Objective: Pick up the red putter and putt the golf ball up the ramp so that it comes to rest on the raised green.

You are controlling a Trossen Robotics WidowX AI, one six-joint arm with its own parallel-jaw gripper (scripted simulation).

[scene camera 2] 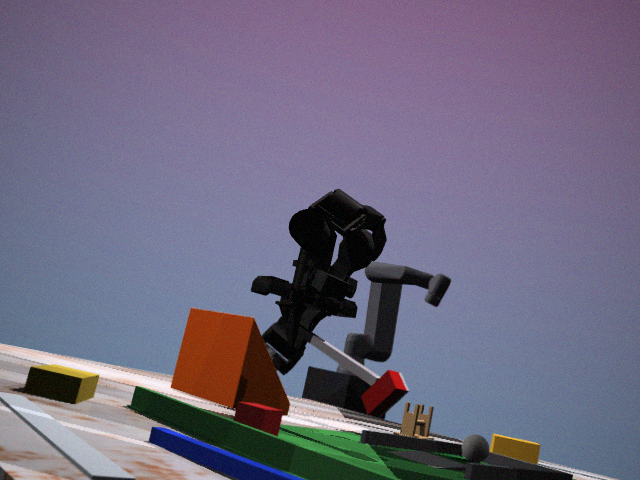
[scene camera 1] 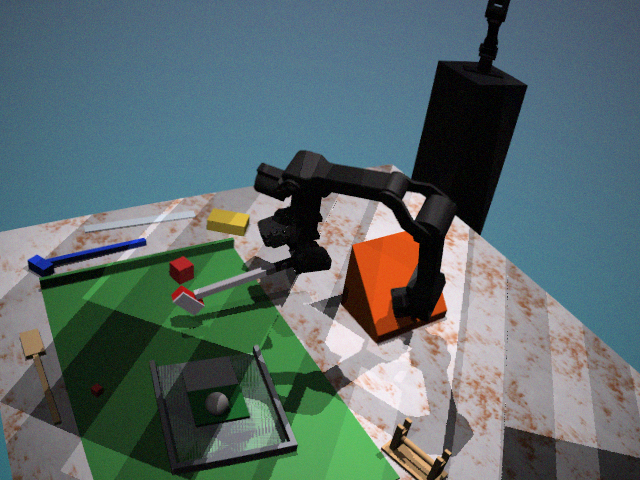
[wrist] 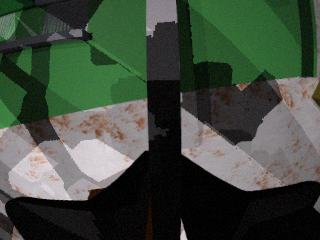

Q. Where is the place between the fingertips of my gripper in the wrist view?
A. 160, 156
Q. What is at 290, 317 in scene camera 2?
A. My gripper.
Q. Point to a yellow block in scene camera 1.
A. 219, 220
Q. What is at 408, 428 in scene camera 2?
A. A wooden rack.
